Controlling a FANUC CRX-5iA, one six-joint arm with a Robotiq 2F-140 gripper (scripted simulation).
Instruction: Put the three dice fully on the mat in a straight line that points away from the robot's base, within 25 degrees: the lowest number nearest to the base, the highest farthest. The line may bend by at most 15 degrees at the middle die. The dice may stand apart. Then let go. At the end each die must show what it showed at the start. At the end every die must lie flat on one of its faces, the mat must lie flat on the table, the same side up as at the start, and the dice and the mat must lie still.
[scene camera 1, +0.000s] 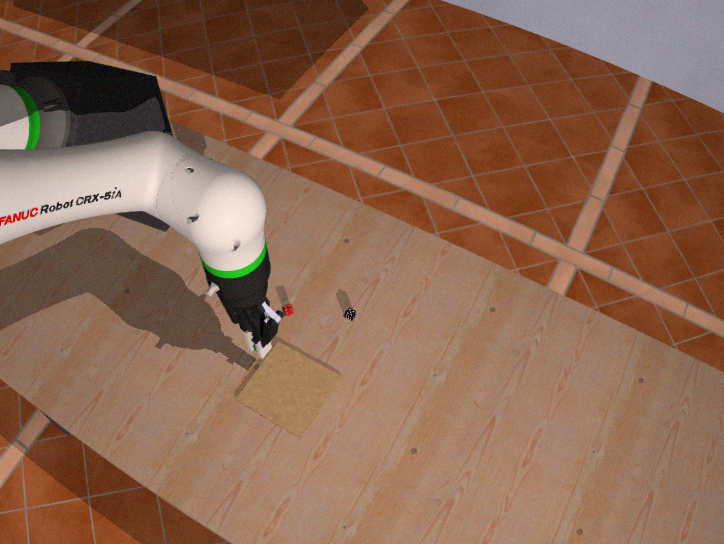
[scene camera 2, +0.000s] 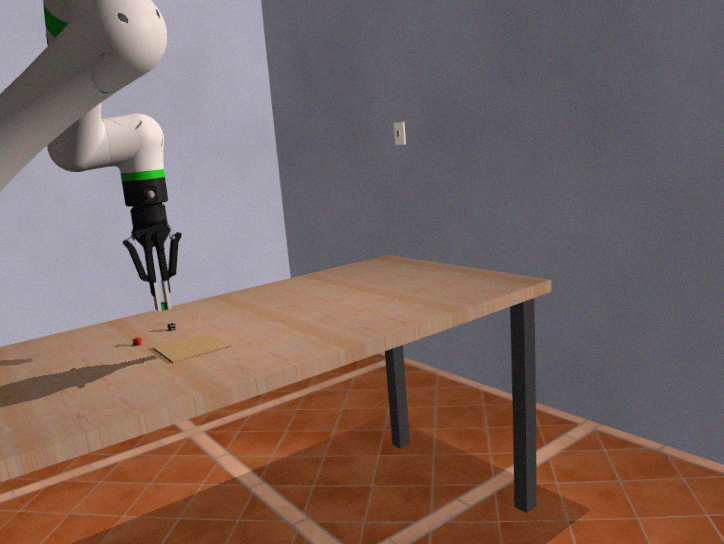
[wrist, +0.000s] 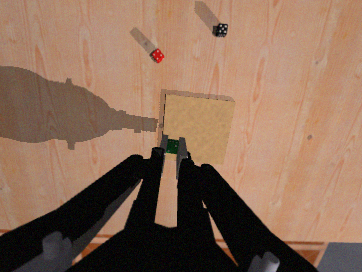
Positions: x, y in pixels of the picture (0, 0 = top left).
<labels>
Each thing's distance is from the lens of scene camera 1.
gripper (scene camera 1: 260, 348): 120 cm
tan mat (scene camera 1: 288, 388): 127 cm
</labels>
